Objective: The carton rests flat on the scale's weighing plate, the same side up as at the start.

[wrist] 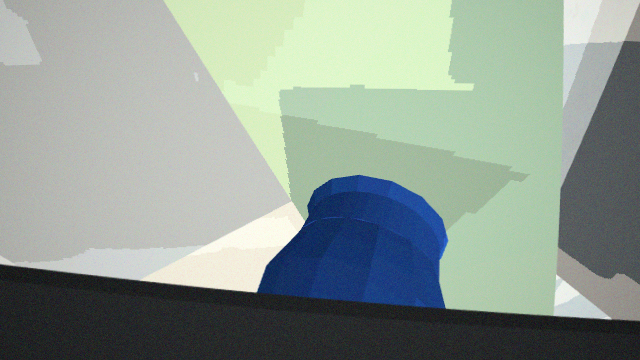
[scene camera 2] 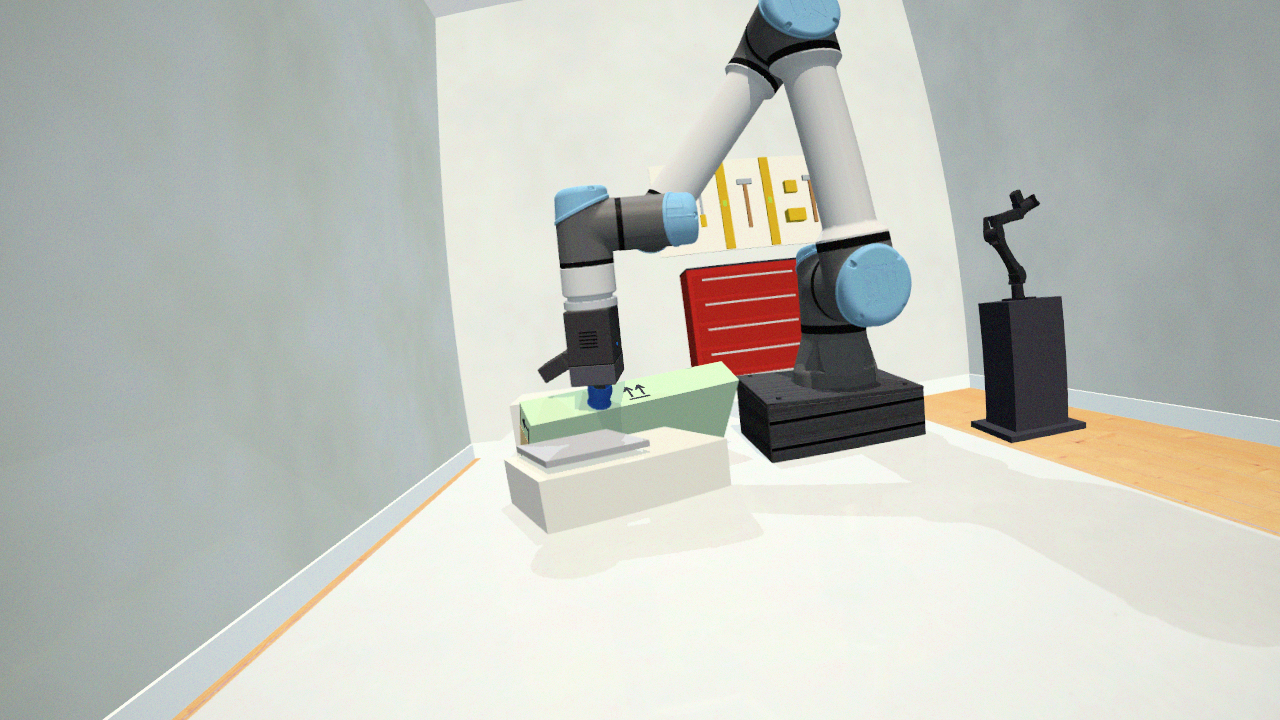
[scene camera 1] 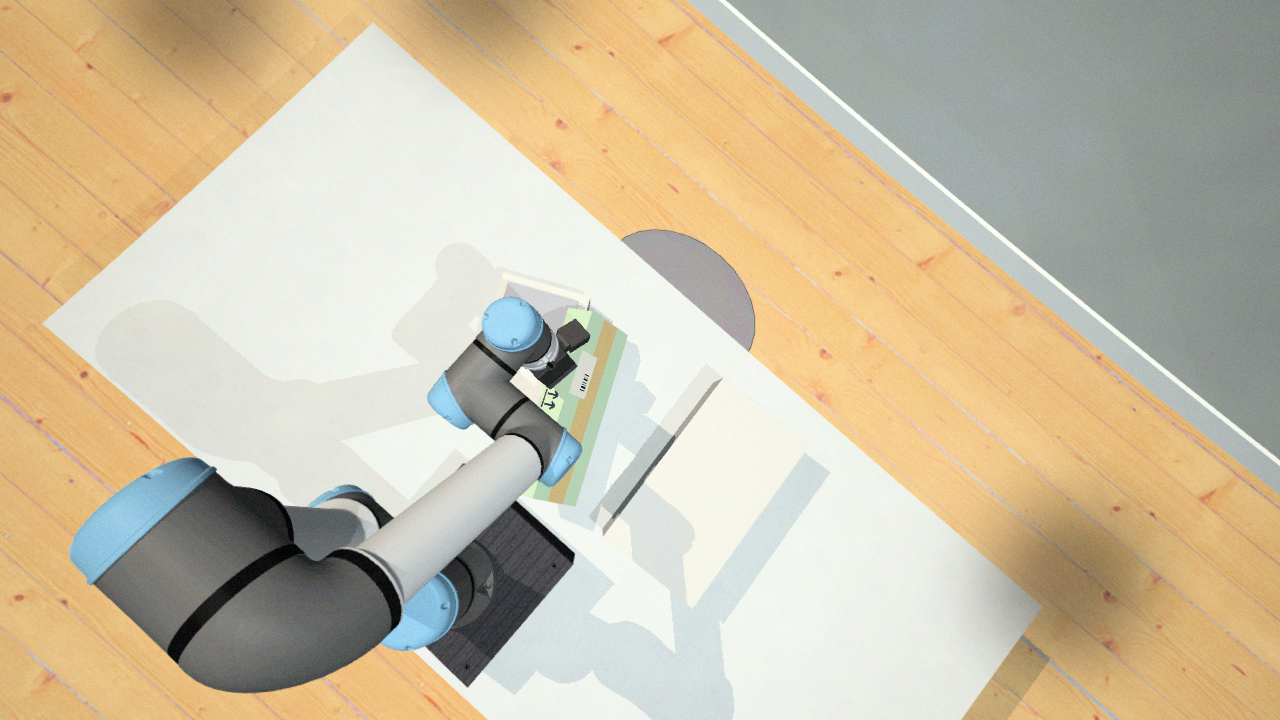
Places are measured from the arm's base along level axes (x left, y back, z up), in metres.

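Pixels of known places: hand at its tool point: (wrist: 336, 216) (scene camera 2: 602, 410); arm's base at its link origin: (scene camera 2: 835, 379) (scene camera 1: 454, 579).
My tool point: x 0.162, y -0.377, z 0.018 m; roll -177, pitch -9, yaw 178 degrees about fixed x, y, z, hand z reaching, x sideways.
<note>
For each thing: its top centre in the pictures, then the offset to it from my tool point. Level surfaces: height alone.
- pale green carton at its top centre: (scene camera 2: 624, 376) (scene camera 1: 570, 406) dx -0.076, dy +0.028, dz +0.039 m
- cream scale at its top centre: (wrist: 159, 207) (scene camera 2: 608, 437) (scene camera 1: 526, 347) dx +0.064, dy +0.015, dz -0.028 m
- grey weighing plate at its top centre: (wrist: 58, 109) (scene camera 2: 578, 443) (scene camera 1: 533, 325) dx +0.087, dy -0.021, dz -0.028 m
- cream slab at its top centre: (scene camera 1: 708, 489) dx -0.352, dy -0.055, dz -0.002 m
- white table at its surface level: dz -0.112 m
The pale green carton (scene camera 1: 583, 420) (scene camera 2: 684, 404) (wrist: 380, 55) stands on its long narrow side, with brown tape and a label on one face and two arrows on top. My suction cup (scene camera 2: 599, 396) (wrist: 375, 240) is on the carton's top, near one end, and holds it. The cream scale (scene camera 2: 626, 492) (wrist: 225, 265) has a grey weighing plate (scene camera 2: 586, 445) (wrist: 125, 125) with no carton resting flat on it. In scene camera 2 the carton is behind the scale, which hides its lower edge. I cannot tell whether the carton touches the scale or the table.
A cream slab (scene camera 1: 742, 465) with a dark slit along one side lies on the white table (scene camera 1: 295, 161). The arm's black base block (scene camera 1: 528, 555) (scene camera 2: 832, 420) is close to the carton's other end. A red cabinet (scene camera 2: 742, 317) and a small arm's pedestal (scene camera 2: 1024, 367) stand farther back.
</note>
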